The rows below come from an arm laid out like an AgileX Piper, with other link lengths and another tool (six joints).
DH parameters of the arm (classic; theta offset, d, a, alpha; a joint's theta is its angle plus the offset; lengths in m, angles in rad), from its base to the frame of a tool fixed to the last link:
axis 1: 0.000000 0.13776 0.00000 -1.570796
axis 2: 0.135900 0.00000 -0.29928 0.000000
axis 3: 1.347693 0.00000 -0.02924 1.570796
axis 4: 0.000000 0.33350 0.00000 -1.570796
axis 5: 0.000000 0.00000 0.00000 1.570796
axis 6: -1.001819 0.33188 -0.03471 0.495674
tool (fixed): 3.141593 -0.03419 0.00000 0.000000
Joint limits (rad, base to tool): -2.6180..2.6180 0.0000..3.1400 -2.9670..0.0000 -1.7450..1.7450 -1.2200..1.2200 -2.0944..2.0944
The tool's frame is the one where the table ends.
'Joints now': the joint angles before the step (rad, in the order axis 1, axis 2, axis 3, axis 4, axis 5, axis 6). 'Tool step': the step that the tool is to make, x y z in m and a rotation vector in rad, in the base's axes. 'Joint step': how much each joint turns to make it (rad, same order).
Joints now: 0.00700 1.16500 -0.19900 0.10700 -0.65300 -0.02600
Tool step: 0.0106 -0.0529 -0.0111 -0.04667 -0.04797 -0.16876
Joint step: 0.00006 0.17370 -0.00990 0.20413 -0.23483 -0.12711
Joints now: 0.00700 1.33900 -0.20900 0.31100 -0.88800 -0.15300
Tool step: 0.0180 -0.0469 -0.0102 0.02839 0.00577 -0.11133
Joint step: -0.08200 0.12265 -0.07789 0.02206 -0.03277 0.02790
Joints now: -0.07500 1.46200 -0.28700 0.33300 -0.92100 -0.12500
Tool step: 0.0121 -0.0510 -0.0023 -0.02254 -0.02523 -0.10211
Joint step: -0.08992 0.11811 -0.06997 0.00005 -0.07914 0.00402
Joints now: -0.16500 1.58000 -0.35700 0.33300 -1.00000 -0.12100
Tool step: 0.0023 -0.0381 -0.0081 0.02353 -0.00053 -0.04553
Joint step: -0.11103 0.05910 -0.04210 -0.08203 0.00201 0.05901
